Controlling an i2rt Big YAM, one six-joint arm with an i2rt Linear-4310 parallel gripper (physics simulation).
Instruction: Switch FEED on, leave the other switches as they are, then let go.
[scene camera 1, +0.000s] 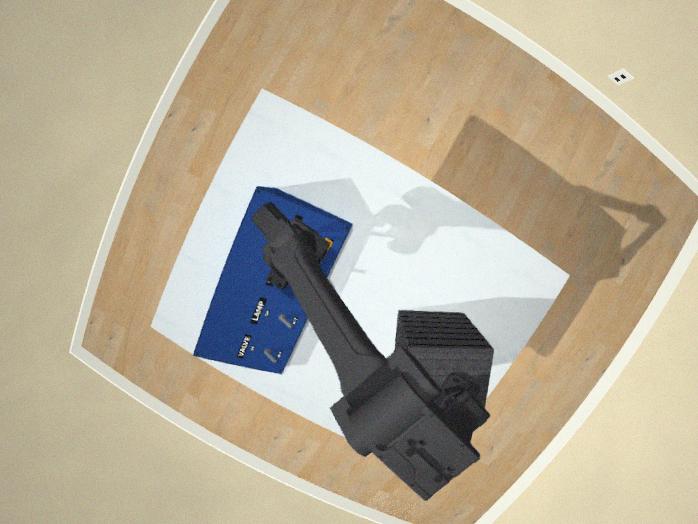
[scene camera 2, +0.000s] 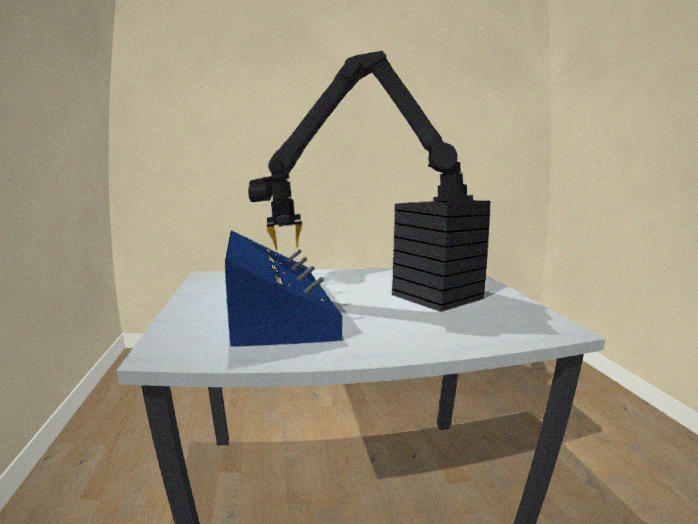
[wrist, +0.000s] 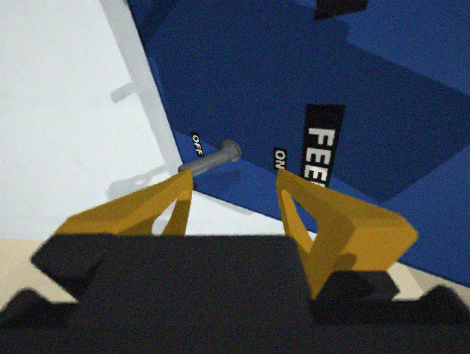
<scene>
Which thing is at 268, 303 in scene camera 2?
A blue switch box.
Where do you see a blue switch box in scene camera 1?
At 243, 322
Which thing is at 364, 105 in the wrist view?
A blue switch box.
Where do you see my gripper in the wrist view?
At 234, 176
</scene>
